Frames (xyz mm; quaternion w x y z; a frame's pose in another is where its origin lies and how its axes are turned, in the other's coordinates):
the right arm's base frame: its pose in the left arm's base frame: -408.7 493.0 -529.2 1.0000 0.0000 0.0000 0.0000
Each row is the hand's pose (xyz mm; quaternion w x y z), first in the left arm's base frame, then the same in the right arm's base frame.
Working: the left arm's base frame: its pose in the right arm's base frame: 408.7 -493.0 529.2 1.0000 0.0000 0.0000 0.0000

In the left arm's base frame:
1: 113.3 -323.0 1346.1 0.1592 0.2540 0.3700 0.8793
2: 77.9 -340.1 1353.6 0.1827 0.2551 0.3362 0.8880
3: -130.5 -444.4 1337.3 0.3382 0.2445 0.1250 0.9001
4: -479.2 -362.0 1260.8 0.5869 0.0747 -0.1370 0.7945
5: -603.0 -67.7 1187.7 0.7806 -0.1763 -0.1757 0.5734
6: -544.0 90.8 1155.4 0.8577 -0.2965 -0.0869 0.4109
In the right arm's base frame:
1: 522.0 -816.0 1875.3 0.1592 0.2540 0.3700 0.8793
2: 486.6 -833.1 1882.8 0.1827 0.2551 0.3362 0.8880
3: 278.2 -937.4 1866.5 0.3382 0.2445 0.1250 0.9001
4: -70.5 -855.0 1790.0 0.5869 0.0747 -0.1370 0.7945
5: -194.3 -560.7 1716.9 0.7806 -0.1763 -0.1757 0.5734
6: -135.3 -402.2 1684.6 0.8577 -0.2965 -0.0869 0.4109

